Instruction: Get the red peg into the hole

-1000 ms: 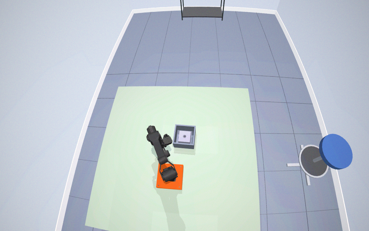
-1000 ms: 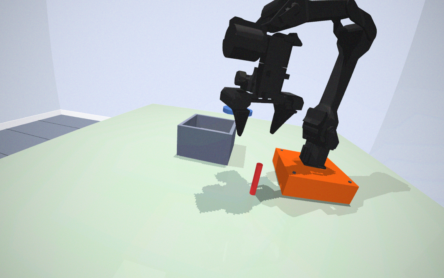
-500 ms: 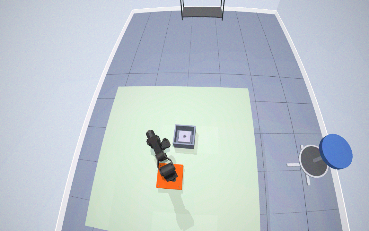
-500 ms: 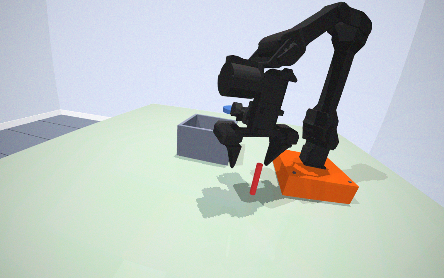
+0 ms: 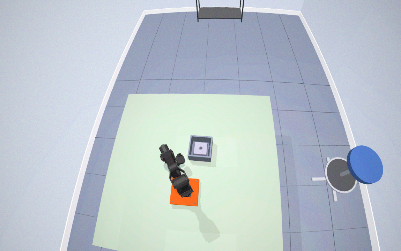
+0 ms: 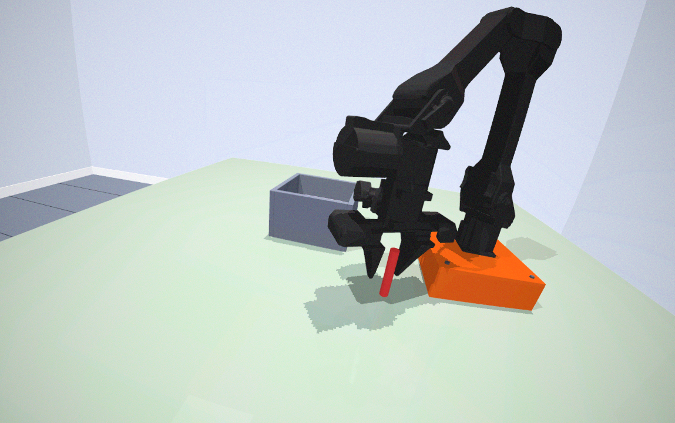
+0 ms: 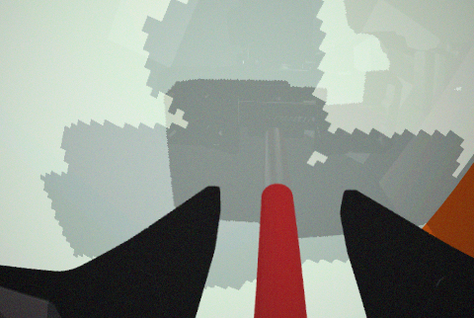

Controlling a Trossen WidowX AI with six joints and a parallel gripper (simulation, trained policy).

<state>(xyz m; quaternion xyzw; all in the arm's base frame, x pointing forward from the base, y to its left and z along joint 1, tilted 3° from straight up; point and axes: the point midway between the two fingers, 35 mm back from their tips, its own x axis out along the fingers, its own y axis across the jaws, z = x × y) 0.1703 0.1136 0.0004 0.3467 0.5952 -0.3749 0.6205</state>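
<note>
My gripper tip is 17 cm to the left of the plate, 15 cm short of it and 2 cm below it. The rest, counted from my gripper tip: red peg (2 cm above, 1 cm to the left, 1 cm behind); grey box (17 cm to the right, 15 cm ahead).
</note>
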